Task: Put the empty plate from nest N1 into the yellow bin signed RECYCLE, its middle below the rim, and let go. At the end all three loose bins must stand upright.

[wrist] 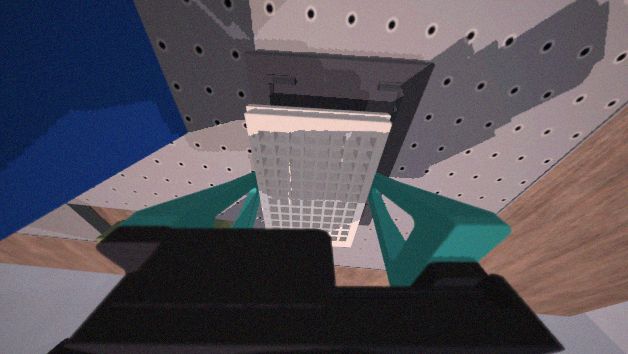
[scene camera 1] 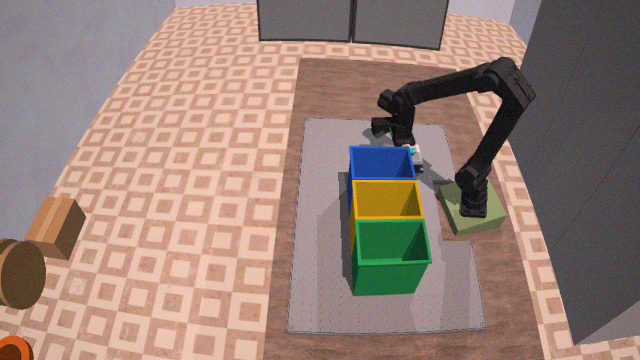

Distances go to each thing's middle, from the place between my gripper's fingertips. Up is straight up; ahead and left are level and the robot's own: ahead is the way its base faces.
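Scene:
Counted from my hand: yellow bin (scene camera 1: 372,199), 33 cm to the left, 2 cm ahead, 6 cm above; blue bin (scene camera 1: 366,162), 20 cm to the left, 5 cm ahead, 6 cm above; dark nest (wrist: 326,82), 3 cm below, 1 cm to the right. My gripper: 1 cm below the white gridded plate (wrist: 314,167), 1 cm past it.

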